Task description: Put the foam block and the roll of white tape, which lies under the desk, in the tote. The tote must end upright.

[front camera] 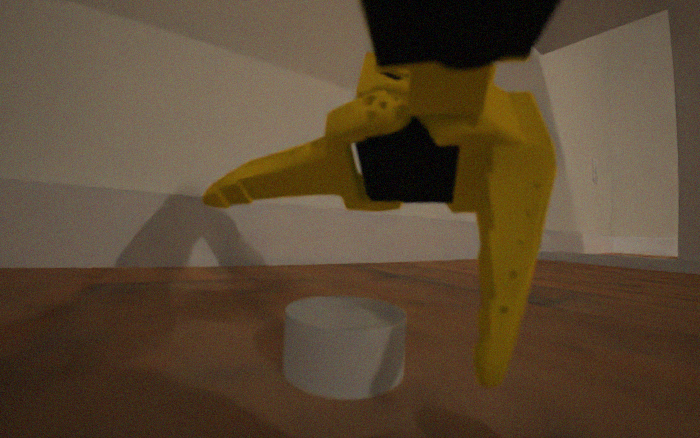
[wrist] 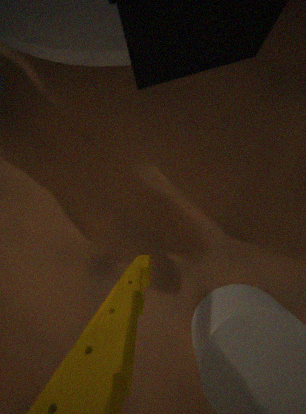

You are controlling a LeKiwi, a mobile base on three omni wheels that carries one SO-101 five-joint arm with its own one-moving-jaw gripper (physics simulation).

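Places are measured from the arm's base along level axes (x back, y right, z up), in millimetres.
Pixels of known places: end effector, tool point: [front camera: 477, 364] [wrist: 150, 266].
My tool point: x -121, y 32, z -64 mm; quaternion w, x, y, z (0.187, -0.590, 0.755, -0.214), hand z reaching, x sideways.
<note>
Behind a point stands the place of what it marks.
The roll of white tape [front camera: 343, 353] @[y -2, x -147, z -73 mm] [wrist: 265, 350] @[y -5, x -163, z -66 mm] lies flat on the wooden floor. It is low in the middle of the front view and at the lower right of the wrist view, partly cut off by the frame. My gripper [front camera: 348, 290] is wide open and empty. One jaw points down close to the floor, to the right of the tape in the front view; the other reaches out left, above the tape's height. In the wrist view the notched jaw [wrist: 107, 345] shows left of the tape, with a gap between them. The foam block and the tote do not show.
A pale wall [front camera: 129, 129] @[y -273, x -370, z 72 mm] stands behind the tape, with the arm's shadow on it. Another pale wall [front camera: 629, 144] @[y 1483, x -1496, z 503 mm] is at the right. A black block [wrist: 200, 40] @[y 1, x -58, z -40 mm] and a pale rounded shape [wrist: 65, 30] show at the top of the wrist view.
</note>
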